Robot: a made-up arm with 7 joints. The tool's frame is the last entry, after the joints. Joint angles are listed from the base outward. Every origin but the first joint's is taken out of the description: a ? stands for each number. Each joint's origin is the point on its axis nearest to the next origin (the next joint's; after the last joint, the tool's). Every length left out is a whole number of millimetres.
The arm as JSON. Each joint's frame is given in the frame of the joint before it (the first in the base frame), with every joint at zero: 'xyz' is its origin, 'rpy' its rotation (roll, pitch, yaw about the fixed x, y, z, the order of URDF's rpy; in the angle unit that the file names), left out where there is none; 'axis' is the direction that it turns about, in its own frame. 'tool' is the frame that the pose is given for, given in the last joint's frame.
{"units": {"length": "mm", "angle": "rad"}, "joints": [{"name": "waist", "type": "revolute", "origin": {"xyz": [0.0, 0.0, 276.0]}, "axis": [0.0, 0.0, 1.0]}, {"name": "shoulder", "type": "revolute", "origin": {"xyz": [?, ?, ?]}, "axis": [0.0, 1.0, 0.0]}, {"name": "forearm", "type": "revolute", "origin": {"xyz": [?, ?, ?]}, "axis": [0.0, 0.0, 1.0]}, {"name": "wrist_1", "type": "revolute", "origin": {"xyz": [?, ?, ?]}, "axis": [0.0, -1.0, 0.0]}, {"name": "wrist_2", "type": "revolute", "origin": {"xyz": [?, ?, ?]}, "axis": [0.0, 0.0, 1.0]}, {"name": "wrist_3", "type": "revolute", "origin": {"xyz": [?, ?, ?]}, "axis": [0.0, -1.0, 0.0]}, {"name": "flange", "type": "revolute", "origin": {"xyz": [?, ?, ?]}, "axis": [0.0, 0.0, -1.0]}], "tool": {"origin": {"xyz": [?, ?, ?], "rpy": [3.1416, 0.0, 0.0]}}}
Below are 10 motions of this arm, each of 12 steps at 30 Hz.
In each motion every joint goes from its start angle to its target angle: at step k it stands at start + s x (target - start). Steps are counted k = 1, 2, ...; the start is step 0. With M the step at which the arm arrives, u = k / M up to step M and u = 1 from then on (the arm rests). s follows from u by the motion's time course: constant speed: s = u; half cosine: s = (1 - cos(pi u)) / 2; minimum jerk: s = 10 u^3 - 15 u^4 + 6 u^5.
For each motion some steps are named. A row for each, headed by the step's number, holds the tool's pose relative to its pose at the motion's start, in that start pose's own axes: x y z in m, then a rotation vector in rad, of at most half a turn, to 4 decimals.
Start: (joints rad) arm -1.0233 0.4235 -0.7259 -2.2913 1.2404 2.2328 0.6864
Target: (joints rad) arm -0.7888 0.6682 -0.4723 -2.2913 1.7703 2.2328 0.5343
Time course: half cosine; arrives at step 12
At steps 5, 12:
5: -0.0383 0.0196 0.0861 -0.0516 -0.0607 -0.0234
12: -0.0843 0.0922 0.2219 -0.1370 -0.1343 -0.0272

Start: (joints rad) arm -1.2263 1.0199 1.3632 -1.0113 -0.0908 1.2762 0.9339
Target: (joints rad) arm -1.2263 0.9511 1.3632 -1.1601 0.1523 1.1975 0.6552
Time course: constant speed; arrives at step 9
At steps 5, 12:
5: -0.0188 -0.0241 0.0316 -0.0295 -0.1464 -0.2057
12: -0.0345 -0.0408 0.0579 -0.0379 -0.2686 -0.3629

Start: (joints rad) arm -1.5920 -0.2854 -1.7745 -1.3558 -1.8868 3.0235 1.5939
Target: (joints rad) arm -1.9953 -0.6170 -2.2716 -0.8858 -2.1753 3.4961 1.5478
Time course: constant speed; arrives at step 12
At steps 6, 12:
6: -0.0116 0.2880 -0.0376 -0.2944 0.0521 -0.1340
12: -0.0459 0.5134 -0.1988 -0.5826 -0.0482 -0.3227

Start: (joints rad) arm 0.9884 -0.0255 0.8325 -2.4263 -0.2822 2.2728 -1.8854
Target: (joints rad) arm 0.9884 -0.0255 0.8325 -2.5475 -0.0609 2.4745 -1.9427
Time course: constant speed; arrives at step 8
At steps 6, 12:
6: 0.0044 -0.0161 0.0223 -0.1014 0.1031 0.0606
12: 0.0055 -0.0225 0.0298 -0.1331 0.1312 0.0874

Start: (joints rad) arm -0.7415 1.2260 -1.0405 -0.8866 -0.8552 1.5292 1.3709
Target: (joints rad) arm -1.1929 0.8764 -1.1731 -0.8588 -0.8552 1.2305 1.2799
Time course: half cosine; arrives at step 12
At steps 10, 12:
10: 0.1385 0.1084 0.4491 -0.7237 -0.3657 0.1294
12: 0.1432 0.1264 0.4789 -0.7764 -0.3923 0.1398

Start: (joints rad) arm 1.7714 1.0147 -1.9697 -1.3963 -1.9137 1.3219 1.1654
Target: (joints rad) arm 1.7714 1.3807 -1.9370 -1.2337 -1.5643 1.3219 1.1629
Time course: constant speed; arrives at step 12
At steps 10, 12:
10: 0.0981 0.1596 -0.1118 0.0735 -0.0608 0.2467
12: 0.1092 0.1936 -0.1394 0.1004 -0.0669 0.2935

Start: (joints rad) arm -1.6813 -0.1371 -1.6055 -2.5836 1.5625 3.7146 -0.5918
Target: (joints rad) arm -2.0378 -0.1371 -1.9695 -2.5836 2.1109 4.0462 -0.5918
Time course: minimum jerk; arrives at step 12
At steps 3, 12:
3: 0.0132 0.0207 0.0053 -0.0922 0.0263 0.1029
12: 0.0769 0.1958 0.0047 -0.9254 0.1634 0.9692

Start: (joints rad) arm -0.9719 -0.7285 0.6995 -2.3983 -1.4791 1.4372 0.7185
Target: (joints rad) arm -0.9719 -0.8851 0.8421 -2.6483 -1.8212 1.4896 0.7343
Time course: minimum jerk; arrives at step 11
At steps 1, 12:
1: -0.0005 -0.0002 -0.0004 -0.0023 0.0026 -0.0003
12: -0.0867 -0.0465 -0.0493 -0.3613 0.3953 -0.0663

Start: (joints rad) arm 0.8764 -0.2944 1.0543 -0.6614 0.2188 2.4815 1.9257
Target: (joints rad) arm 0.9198 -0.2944 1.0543 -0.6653 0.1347 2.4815 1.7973
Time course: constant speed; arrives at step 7
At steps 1, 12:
1: -0.0018 0.0003 -0.0007 0.0009 0.0015 -0.0256
12: -0.0123 0.0020 -0.0050 0.0066 0.0107 -0.1792

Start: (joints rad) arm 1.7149 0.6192 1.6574 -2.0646 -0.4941 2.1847 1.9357
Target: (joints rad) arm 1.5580 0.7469 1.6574 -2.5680 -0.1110 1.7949 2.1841
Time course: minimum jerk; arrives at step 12
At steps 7, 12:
7: 0.0243 0.0877 0.1249 -0.6071 -0.1072 0.2572
12: 0.0240 0.1541 0.1760 -0.9379 -0.1340 0.3553

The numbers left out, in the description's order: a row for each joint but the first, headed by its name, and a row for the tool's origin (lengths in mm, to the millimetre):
shoulder: 0.0 0.0 0.0
forearm: 0.0 0.0 361.0
wrist_1: 101.0 0.0 0.0
wrist_2: -76.0 0.0 354.0
wrist_3: 0.0 0.0 0.0
flange: 92.0 0.0 0.0
tool: 0.0 0.0 0.0

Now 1 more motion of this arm.
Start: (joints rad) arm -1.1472 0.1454 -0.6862 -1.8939 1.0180 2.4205 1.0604
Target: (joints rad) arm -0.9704 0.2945 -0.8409 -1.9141 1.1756 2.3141 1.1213
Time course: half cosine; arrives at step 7
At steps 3, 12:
3: 0.0030 0.0097 0.0331 -0.0596 -0.0083 0.0625
12: 0.0039 0.0278 0.0790 -0.1395 -0.0131 0.1517

